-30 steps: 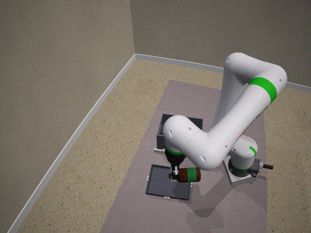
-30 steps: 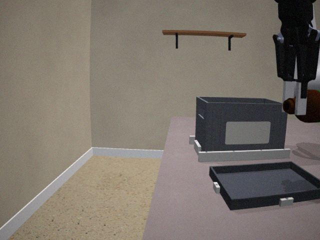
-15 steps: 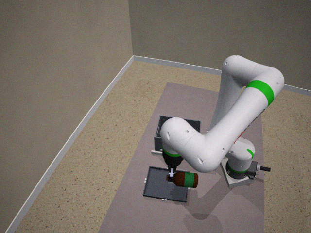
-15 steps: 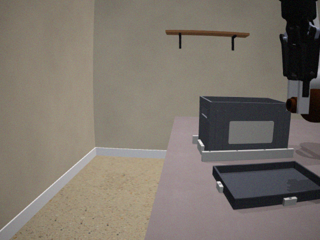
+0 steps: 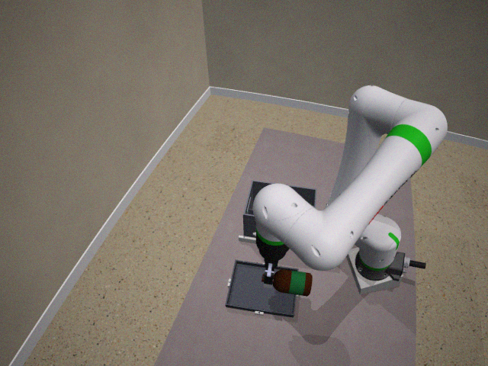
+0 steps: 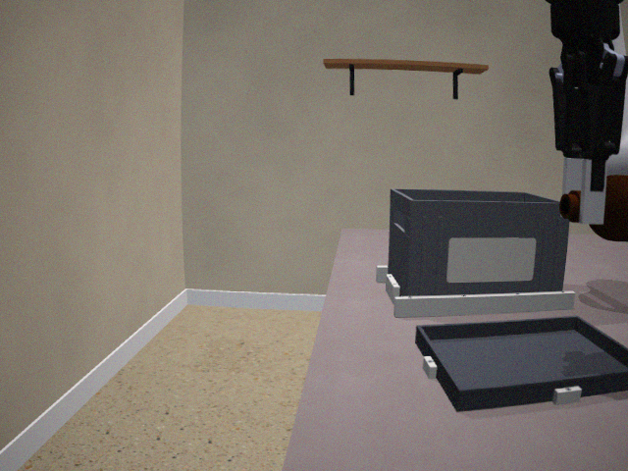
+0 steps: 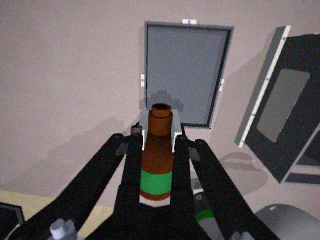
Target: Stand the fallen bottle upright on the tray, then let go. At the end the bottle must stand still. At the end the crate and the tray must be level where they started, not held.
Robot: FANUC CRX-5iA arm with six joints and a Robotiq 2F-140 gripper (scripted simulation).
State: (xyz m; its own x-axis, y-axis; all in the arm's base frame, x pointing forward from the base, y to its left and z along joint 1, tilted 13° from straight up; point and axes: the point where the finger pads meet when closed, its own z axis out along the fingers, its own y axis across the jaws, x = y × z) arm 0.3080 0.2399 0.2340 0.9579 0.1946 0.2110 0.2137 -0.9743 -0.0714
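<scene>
Right now the bottle is 5 cm behind my hand, 1 cm to the right of it and 2 cm below it. Also, from my hand: tray 3 cm ahead, 4 cm to the right, 21 cm below; crate 7 cm ahead, 34 cm to the right, 14 cm below.
</scene>
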